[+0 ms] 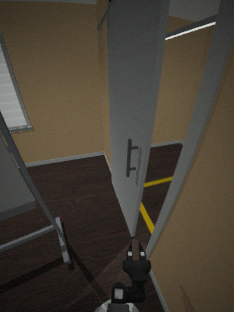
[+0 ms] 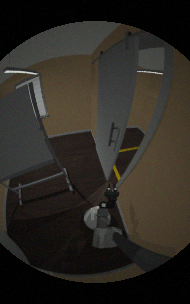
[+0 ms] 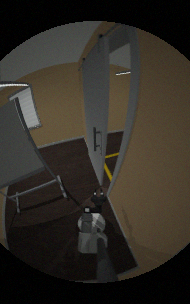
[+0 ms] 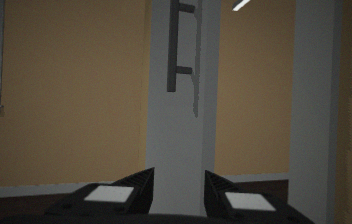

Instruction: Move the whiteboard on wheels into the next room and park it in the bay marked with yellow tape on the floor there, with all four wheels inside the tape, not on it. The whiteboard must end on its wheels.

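Places are measured from the robot's base along level axes (x down, y back, z left), in centimetres.
Pixels of known places: gripper, fingertip midpoint: [image 1: 135, 241] [image 2: 111, 182] [image 3: 97, 187] [image 4: 178, 184]; robot's base, link origin: [image 2: 96, 217] [image 3: 91, 222].
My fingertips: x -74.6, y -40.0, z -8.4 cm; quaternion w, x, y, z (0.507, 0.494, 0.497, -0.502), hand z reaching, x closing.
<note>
For each thing: its middle in the pictures, then the offset to it from my fingertips. "spot": a spot on its surface instead.
- frame, surface spot: [image 1: 63, 242] [image 2: 68, 180] [image 3: 62, 187] spot: dx +67.3, dy -20.4, dz +67.6 cm
- dark bar handle, surface spot: [image 4: 172, 50] spot: dx -22.8, dy -40.4, dz +3.9 cm
The whiteboard's grey panel [image 1: 15, 185] [image 2: 22, 135] [image 3: 20, 145] stands upright on its wheeled frame at the left. A foot of the frame [image 1: 63, 242] [image 2: 67, 180] [image 3: 62, 187] shows on the floor. Yellow tape [image 1: 147, 217] [image 2: 117, 172] [image 3: 108, 172] lies on the floor beyond the doorway; part of it shows past the door. My gripper [image 1: 136, 241] [image 2: 111, 185] [image 3: 98, 191] [image 4: 178, 184] is open and empty, low in front of the door's near edge and apart from the whiteboard. The whiteboard's wheels are too small to tell apart.
A grey sliding door [image 1: 131, 90] [image 2: 115, 100] [image 3: 95, 100] [image 4: 172, 140] with a dark bar handle [image 1: 129, 158] [image 2: 111, 134] [image 3: 95, 139] [image 4: 172, 50] partly covers the doorway. The grey door frame [image 1: 192, 135] [image 4: 314, 100] and a tan wall [image 1: 210, 225] stand close on the right. A window [image 1: 11, 100] is at the left.
</note>
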